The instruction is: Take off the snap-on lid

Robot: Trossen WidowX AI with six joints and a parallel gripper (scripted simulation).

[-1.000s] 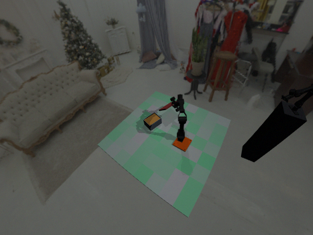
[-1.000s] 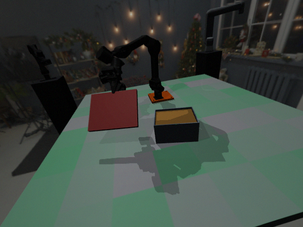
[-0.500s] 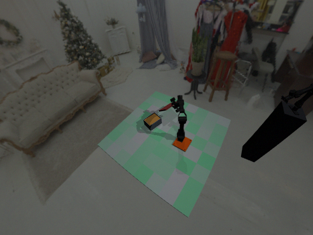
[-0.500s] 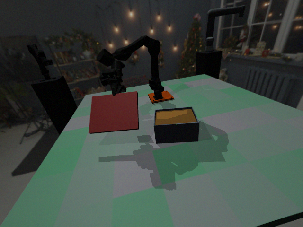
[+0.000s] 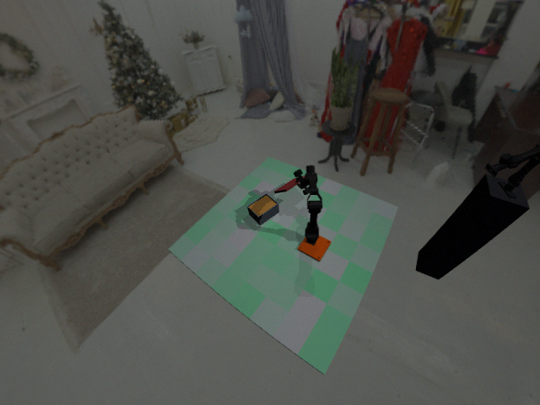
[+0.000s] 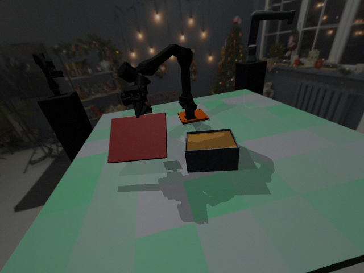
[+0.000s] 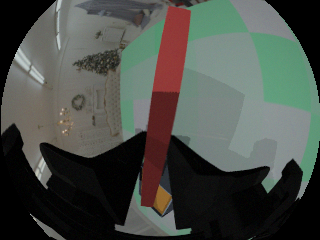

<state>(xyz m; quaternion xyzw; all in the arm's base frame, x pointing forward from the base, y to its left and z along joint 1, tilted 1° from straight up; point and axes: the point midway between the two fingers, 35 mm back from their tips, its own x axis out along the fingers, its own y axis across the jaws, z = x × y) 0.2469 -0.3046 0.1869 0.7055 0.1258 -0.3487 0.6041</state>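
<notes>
Now: the lid 60 mm ahead of my gripper tip, 20 mm to the right of it and 50 mm below it. Also, from my gripper tip: storage box: 160 mm ahead, 250 mm to the left, 130 mm below.
</notes>
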